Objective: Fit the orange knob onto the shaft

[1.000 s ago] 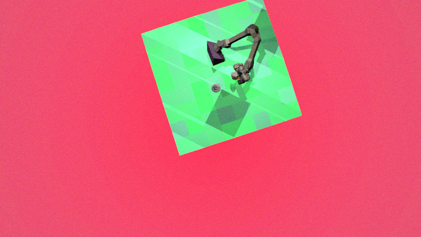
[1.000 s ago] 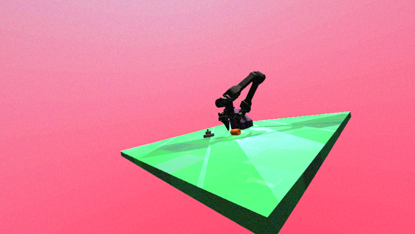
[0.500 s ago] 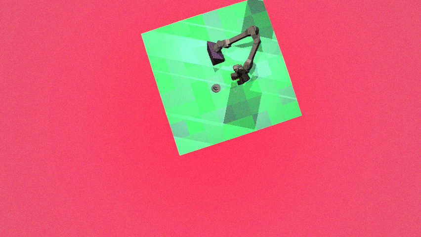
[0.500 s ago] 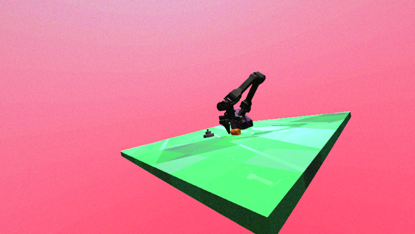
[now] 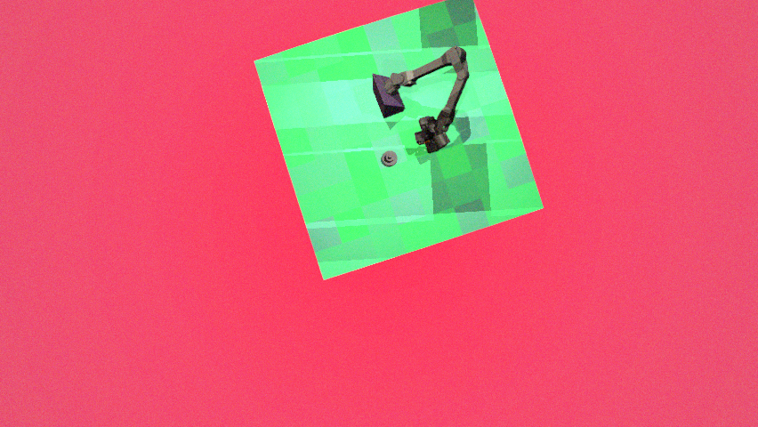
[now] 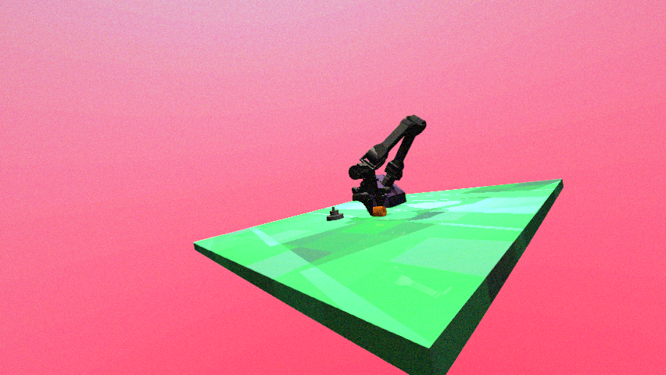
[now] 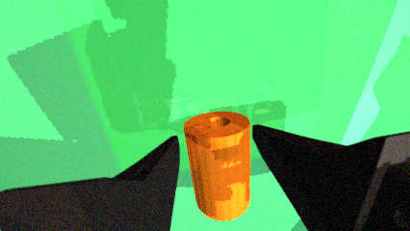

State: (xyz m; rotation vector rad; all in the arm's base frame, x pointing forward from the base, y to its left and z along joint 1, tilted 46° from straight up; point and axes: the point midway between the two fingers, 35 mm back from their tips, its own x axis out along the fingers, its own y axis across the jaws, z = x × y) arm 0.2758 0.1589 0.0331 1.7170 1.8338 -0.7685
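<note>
Right now the orange knob is 2 cm to the left of my gripper tip and 1 cm above it. Round my gripper tip: dark pedestal (22 cm to the right, 4 cm ahead, 2 cm above).
</note>
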